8 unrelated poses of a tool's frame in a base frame.
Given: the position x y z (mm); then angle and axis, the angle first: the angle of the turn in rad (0 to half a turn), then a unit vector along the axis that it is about.
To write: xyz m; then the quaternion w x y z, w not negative. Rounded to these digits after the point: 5 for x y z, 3 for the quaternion.
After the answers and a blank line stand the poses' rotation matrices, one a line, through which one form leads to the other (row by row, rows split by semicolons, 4 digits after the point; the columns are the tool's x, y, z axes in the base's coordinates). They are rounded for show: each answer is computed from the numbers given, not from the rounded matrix.
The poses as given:
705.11 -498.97 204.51 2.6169 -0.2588 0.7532 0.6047
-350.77 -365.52 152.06 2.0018 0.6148 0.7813 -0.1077
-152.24 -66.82 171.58 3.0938 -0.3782 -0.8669 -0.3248
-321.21 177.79 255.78 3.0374 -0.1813 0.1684 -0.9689
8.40 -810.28 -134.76 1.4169 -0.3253 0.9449 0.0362
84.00 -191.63 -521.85 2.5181 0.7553 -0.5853 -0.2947
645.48 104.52 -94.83 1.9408 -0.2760 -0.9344 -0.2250
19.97 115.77 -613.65 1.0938 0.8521 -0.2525 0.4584
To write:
0.70511 -0.49897 0.20451 0.259 -0.250 0.727 0.584
-0.35077 -0.36552 0.15206 0.540 0.518 0.658 -0.091
-0.15224 -0.06682 0.17158 0.024 -0.378 -0.867 -0.325
-0.32121 0.17779 0.25578 0.052 -0.181 0.168 -0.968
0.00840 -0.81028 -0.13476 0.759 -0.212 0.615 0.024
0.08400 -0.19163 -0.52185 0.307 0.719 -0.557 -0.281
0.64548 0.10452 -0.09483 0.565 -0.228 -0.771 -0.186
0.01997 0.11577 -0.61365 0.854 0.443 -0.131 0.238

-0.7405 -0.6666 0.0854; -0.0607 0.1929 0.9793; -0.6693 0.7200 -0.1833
0.1181 0.7789 0.6160; 0.5832 0.4477 -0.6779; -0.8037 0.4393 -0.4013
-0.7130 0.6708 0.2041; 0.6398 0.5032 0.5809; 0.2869 0.5447 -0.7880
-0.9290 0.0399 0.3679; -0.1617 -0.9380 -0.3066; 0.3329 -0.3443 0.8779
0.2429 -0.2960 0.9238; -0.2245 0.9093 0.3504; -0.9437 -0.2925 0.1544
0.2219 -0.6290 -0.7451; -0.9731 -0.1911 -0.1285; -0.0616 0.7536 -0.6545
-0.2579 0.5610 -0.7866; 0.1414 0.8273 0.5436; 0.9558 0.0290 -0.2927
0.8519 -0.5236 -0.0130; 0.2909 0.4936 -0.8196; 0.4356 0.6944 0.5728

